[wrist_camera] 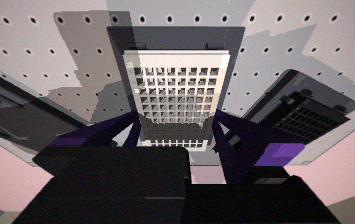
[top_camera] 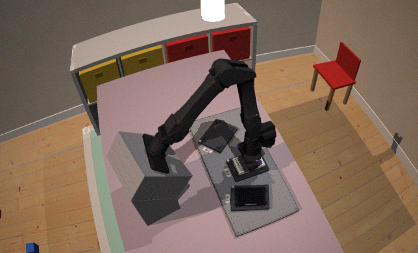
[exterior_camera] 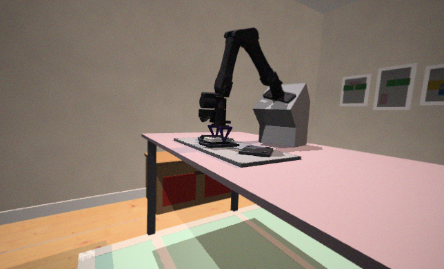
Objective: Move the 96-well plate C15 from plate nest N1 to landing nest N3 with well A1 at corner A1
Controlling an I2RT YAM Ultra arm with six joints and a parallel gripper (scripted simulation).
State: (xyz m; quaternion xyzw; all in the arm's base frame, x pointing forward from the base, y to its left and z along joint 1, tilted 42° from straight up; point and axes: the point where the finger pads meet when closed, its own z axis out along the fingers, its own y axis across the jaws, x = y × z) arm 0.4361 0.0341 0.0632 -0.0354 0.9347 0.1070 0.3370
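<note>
My gripper is now right at the white 96-well plate C15. Also, from my hand: deck label: 160 mm behind, 120 mm to the left, 30 mm below; dark landing nest N3: 30 mm below; black plate C51: 20 mm behind, 170 mm to the right, 10 mm below.
</note>
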